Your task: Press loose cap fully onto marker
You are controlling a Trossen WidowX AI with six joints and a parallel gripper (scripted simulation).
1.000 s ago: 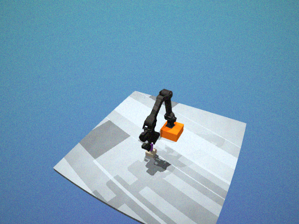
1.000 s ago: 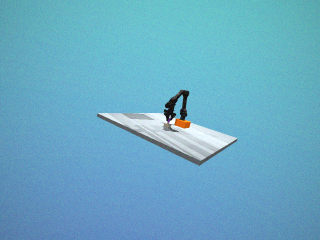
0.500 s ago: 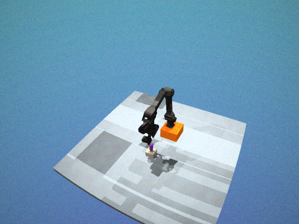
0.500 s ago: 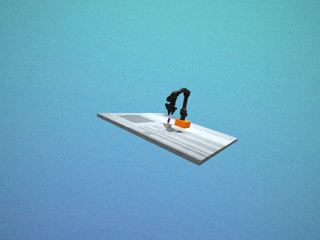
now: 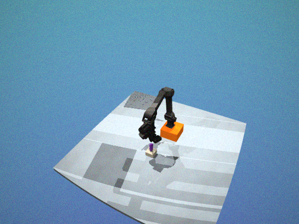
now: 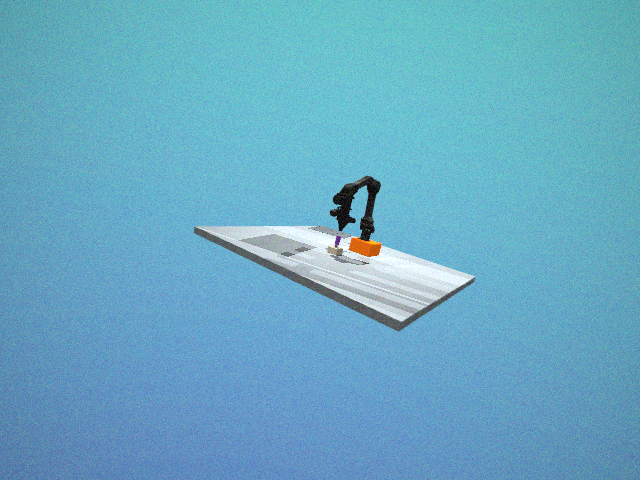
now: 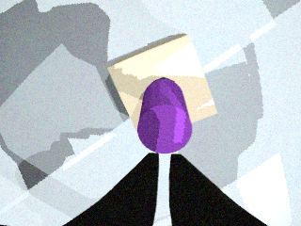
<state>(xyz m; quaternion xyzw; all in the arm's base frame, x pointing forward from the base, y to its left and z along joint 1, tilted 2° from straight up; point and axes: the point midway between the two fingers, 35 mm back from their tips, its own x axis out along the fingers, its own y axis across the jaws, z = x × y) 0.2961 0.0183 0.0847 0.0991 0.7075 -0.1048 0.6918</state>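
The purple cap lies 6 cm below my gripper tip. The rest, counted from my gripper tip: holder block (12 cm below).
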